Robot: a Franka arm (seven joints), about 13 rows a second.
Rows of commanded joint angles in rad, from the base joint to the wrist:
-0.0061 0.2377 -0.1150 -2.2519 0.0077 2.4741 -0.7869
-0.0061 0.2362 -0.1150 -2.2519 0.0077 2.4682 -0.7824
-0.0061 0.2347 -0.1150 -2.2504 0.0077 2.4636 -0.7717
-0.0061 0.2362 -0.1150 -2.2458 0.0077 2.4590 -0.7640
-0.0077 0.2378 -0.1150 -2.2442 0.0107 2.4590 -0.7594
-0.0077 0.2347 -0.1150 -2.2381 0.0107 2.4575 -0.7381
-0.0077 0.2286 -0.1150 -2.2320 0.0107 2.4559 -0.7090
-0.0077 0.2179 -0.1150 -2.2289 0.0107 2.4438 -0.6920
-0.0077 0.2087 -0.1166 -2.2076 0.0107 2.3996 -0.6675
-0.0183 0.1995 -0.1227 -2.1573 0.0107 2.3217 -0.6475
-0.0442 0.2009 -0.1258 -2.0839 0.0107 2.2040 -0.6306
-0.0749 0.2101 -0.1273 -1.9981 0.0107 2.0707 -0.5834
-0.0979 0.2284 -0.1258 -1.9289 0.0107 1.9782 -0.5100
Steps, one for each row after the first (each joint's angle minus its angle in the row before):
0.0000 -0.0015 0.0000 0.0000 0.0000 -0.0059 0.0045
0.0000 -0.0015 0.0000 0.0015 0.0000 -0.0046 0.0107
0.0000 0.0015 0.0000 0.0046 0.0000 -0.0046 0.0077
-0.0016 0.0016 0.0000 0.0016 0.0030 0.0000 0.0046
0.0000 -0.0031 0.0000 0.0061 0.0000 -0.0015 0.0213
0.0000 -0.0061 0.0000 0.0061 0.0000 -0.0016 0.0291
0.0000 -0.0107 0.0000 0.0031 0.0000 -0.0121 0.0170
0.0000 -0.0092 -0.0016 0.0213 0.0000 -0.0442 0.0245
-0.0106 -0.0092 -0.0061 0.0503 0.0000 -0.0779 0.0200
-0.0259 0.0014 -0.0031 0.0734 0.0000 -0.1177 0.0169
-0.0307 0.0092 -0.0015 0.0858 0.0000 -0.1333 0.0472
-0.0230 0.0183 0.0015 0.0692 0.0000 -0.0925 0.0734

